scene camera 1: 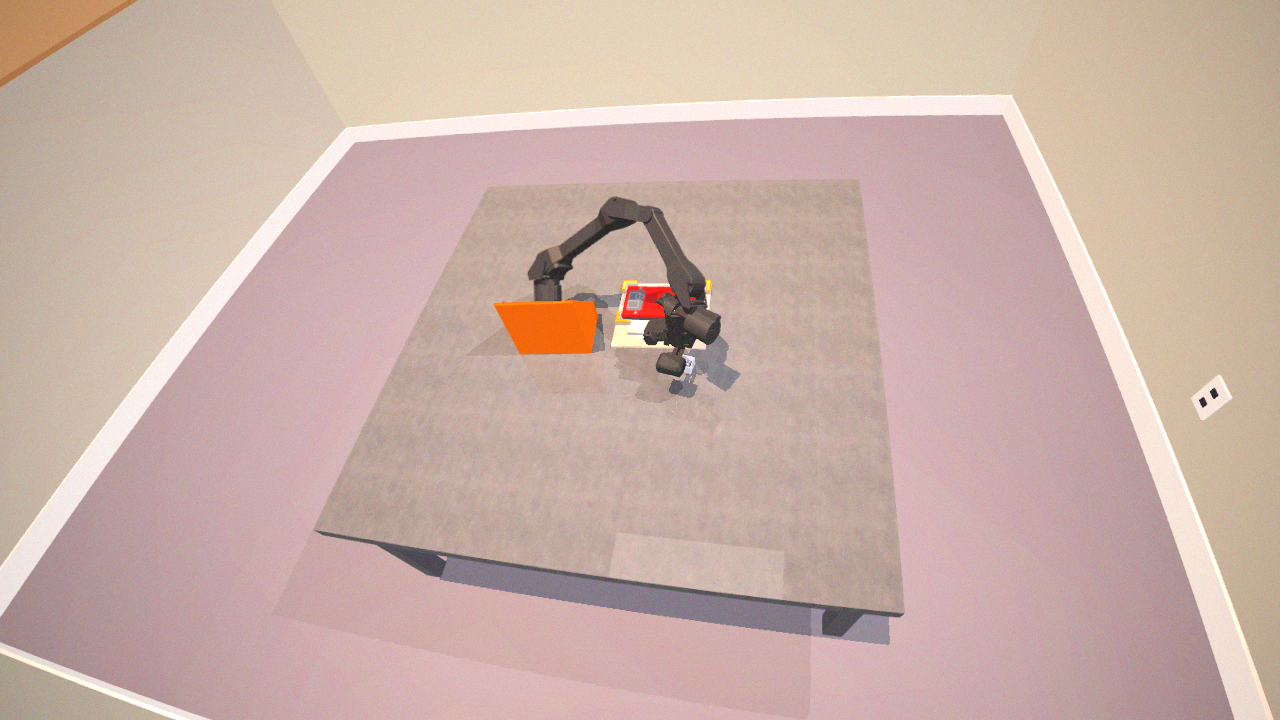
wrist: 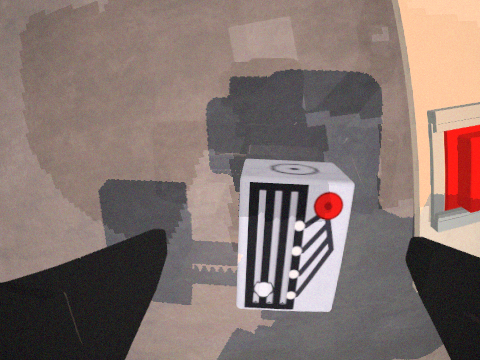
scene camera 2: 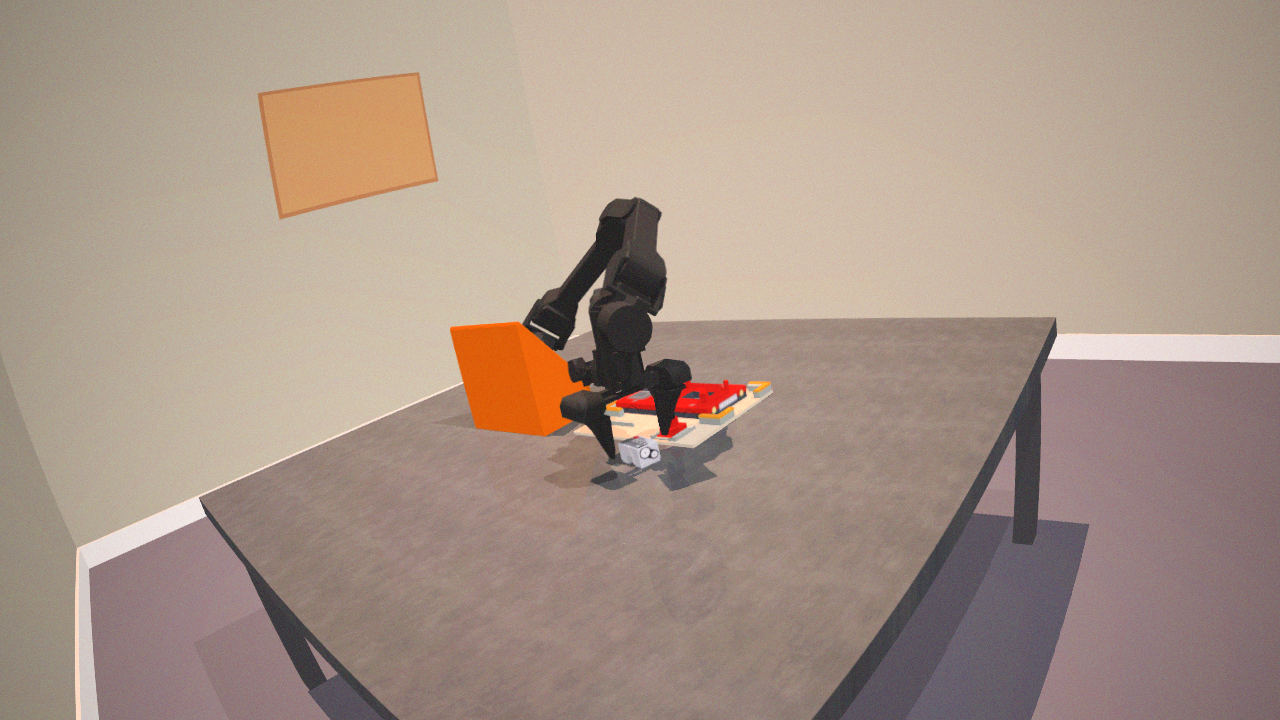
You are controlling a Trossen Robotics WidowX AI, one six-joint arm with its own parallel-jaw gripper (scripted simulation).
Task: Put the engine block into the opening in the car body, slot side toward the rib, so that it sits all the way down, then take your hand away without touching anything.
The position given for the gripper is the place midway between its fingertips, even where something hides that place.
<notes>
The gripper [scene camera 2: 639, 446] is open, with nothing in its grasp. Also in view: a red car body [scene camera 2: 697, 398] and an engine block [scene camera 2: 641, 451].
The engine block is seen too in the wrist view [wrist: 293, 215]. The gripper also shows in scene camera 1 [scene camera 1: 683, 361] and in the wrist view [wrist: 290, 247]. The wrist view does not show the red car body: it is out of frame.
</notes>
